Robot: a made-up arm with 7 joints.
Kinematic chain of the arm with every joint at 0, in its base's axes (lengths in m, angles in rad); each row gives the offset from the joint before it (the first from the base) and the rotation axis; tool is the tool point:
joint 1: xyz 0 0 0.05 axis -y
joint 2: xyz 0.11 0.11 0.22 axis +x
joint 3: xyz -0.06 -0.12 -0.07 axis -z
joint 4: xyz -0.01 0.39 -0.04 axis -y
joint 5: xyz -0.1 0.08 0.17 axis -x
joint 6: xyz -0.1 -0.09 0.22 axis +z
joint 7: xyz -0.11 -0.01 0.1 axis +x
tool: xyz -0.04 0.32 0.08
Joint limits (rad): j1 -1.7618..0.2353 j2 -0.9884..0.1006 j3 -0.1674..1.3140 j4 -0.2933..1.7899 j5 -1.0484..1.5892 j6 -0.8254..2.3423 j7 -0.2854..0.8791
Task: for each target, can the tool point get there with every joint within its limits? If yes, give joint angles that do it. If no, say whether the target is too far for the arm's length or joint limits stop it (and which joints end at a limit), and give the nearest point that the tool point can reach.
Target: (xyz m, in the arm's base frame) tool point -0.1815 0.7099 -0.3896
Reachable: yes | joints 0.0855 -0.7492 0.7896 1.0246 0.3065 1.0942 0.7501
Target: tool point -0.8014 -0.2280 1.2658
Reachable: no: joint limits stop it (at a limit: joint 2, joint 3, joint 4, joint 7) | nearest point -0.5152 -0.0847 0.8317 | short by 0.539 m
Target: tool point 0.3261 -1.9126 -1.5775
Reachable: no: too far | nearest point 0.1852 -0.3524 -0.8744 | short by 1.717 m
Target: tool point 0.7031 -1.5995 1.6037
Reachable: no: too far | nearest point 0.1305 -0.4173 0.6788 | short by 1.607 m
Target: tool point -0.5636 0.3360 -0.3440
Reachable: yes | joints -0.7693 -0.6085 0.6724 1.5040 0.4353 1.2386 0.0604
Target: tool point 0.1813 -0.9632 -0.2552
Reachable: no: joint limits stop it (at a limit: joint 2, joint 3, joint 4, joint 5, joint 7) | nearest point 0.1142 -0.4671 -0.1422 | short by 0.513 m
